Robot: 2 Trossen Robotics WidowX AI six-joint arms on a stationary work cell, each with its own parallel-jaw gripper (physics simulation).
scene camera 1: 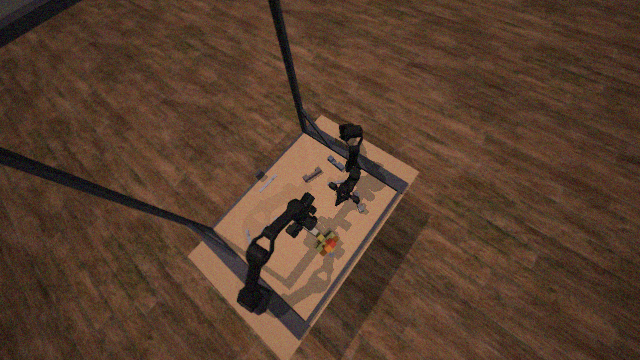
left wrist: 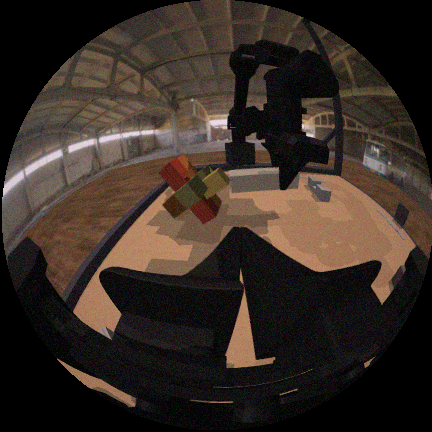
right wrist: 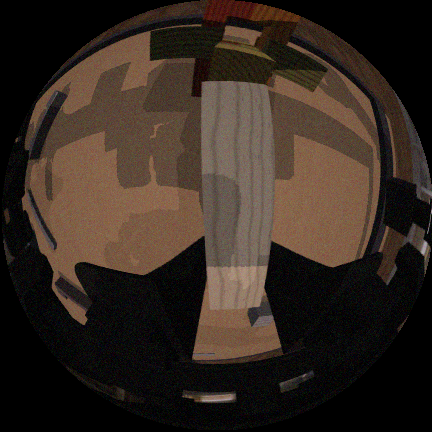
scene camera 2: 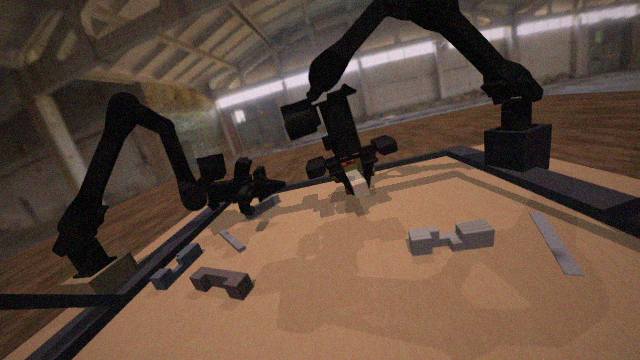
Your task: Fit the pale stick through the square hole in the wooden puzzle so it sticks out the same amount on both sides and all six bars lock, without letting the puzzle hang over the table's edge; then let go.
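Frame: origin at the left arm's base, x right, y ahead, z up, level; millimetres.
Seen in the pictures: left gripper, between the fingertips: [scene camera 1: 335, 205] [left wrist: 238, 233] [scene camera 2: 285, 184]; right gripper, between the fingertips: [left wrist: 279, 185] [right wrist: 231, 242] [scene camera 2: 360, 192]; left arm's base, origin of its link: [scene camera 2: 96, 267]; right arm's base, origin of its link: [scene camera 1: 254, 299] [left wrist: 238, 142] [right wrist: 413, 208] [scene camera 2: 516, 127].
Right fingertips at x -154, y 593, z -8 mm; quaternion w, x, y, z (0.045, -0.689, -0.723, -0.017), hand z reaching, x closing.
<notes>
Offsets run from my right fingertips to a thing's top centre.
The wooden puzzle [scene camera 1: 327, 243] [left wrist: 192, 192] [right wrist: 244, 65], of red, orange, olive and yellow bars, is tilted near the table's dark rim. My right gripper [scene camera 1: 309, 229] [scene camera 2: 361, 191] [right wrist: 231, 242] is shut on the pale stick @(dz +33, dx -30, dy -4 mm) [scene camera 2: 357, 181] [left wrist: 255, 181] [right wrist: 239, 165]. The stick's far end meets the yellow bar in the right wrist view; contact cannot be told. The square hole [right wrist: 242, 35] shows open beyond that end, above the yellow bar. My left gripper [scene camera 1: 338, 203] [scene camera 2: 283, 185] [left wrist: 238, 233] is shut and empty, apart from the puzzle.
A brown notched bar @(dz -28, dx +174, dy -274 mm) [scene camera 1: 312, 174] [scene camera 2: 222, 281], a blue-grey bar @(dz -28, dx +104, dy -424 mm) [scene camera 1: 335, 163] [scene camera 2: 189, 254] and a grey notched bar @(dz -28, dx +157, dy +116 mm) [scene camera 2: 475, 235] [left wrist: 319, 190] lie on the table. Thin strips @(dz -56, dx +192, dy +257 mm) [scene camera 2: 556, 245] @(dz -48, dx +12, dy -337 mm) [scene camera 2: 232, 241] lie apart. Another grey bar @(dz -28, dx -153, dy -303 mm) [scene camera 2: 266, 204] lies behind the left gripper.
</notes>
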